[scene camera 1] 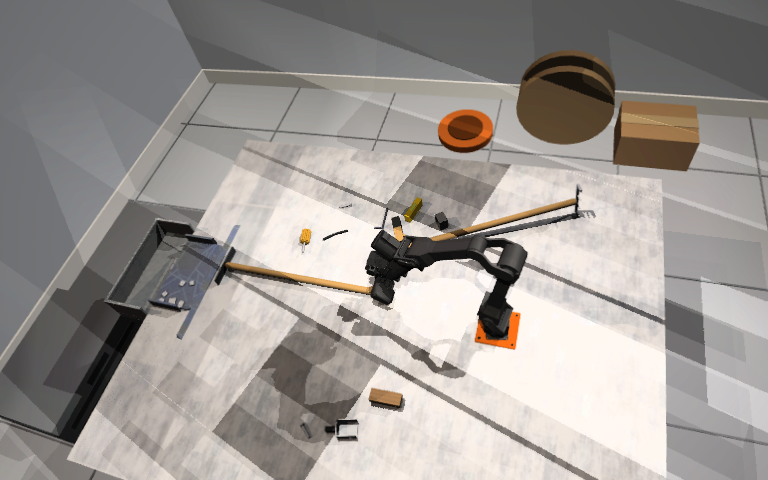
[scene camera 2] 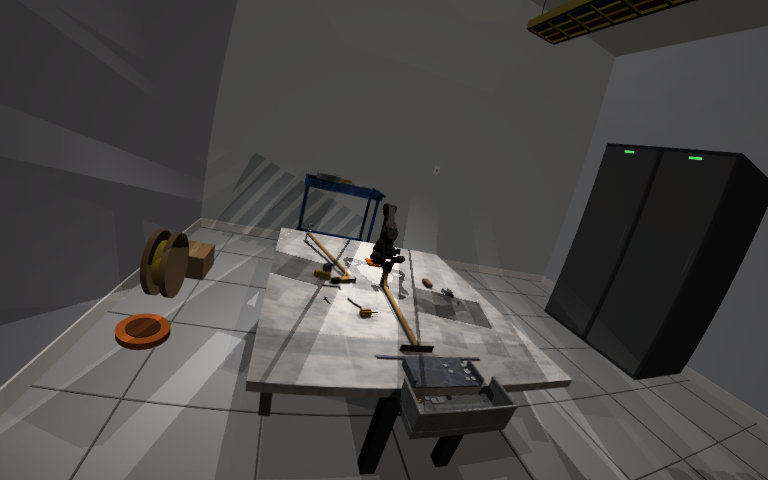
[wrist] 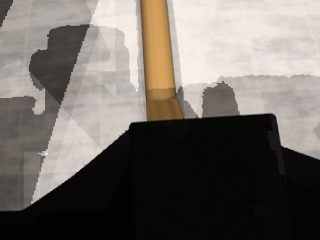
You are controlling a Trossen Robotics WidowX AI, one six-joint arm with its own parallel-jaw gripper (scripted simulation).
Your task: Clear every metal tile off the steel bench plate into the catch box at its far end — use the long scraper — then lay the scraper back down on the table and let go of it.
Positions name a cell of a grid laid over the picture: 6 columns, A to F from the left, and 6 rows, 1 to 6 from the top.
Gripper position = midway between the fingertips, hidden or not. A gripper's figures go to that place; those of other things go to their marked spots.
My gripper (scene camera 1: C4): 154 cm from the lens. A long scraper (scene camera 1: B4): 181 cm from the lens.
